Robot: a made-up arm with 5 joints.
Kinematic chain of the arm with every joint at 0, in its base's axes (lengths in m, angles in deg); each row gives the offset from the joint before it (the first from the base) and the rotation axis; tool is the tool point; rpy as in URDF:
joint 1: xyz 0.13 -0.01 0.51 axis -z
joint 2: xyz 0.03 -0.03 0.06 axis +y
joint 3: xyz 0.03 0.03 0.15 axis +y
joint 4: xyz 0.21 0.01 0 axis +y
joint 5: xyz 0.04 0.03 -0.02 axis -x
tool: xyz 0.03 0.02 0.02 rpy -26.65 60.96 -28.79
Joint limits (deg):
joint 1: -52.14..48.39
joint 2: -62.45..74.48
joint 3: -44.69..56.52
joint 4: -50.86..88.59
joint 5: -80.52..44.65
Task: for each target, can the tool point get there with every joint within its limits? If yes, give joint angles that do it. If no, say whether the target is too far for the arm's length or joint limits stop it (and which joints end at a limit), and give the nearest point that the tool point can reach.
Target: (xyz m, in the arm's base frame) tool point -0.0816 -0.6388 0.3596
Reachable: no: too far | nearest point 0.3665 -0.2408 0.3596 | short by 0.599 m
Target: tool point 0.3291 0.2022 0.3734
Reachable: yes | joints -39.79 58.10 1.12 30.64 -53.92
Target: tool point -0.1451 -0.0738 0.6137
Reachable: no: joint limits stop it (at a limit: joint 1, joint 2, joint 3, joint 5) | nearest point 0.0674 0.0207 0.4654 | short by 0.276 m
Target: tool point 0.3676 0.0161 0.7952
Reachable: yes | joints 9.87 -28.06 -3.11 48.22 24.01
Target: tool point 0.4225 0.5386 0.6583
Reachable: no: too far | nearest point 0.3495 0.3837 0.6330 | short by 0.173 m
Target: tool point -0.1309 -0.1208 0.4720
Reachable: no: joint limits stop it (at a limit: joint 1, joint 2, joint 3, joint 5) | nearest point 0.0595 0.0106 0.4348 | short by 0.234 m
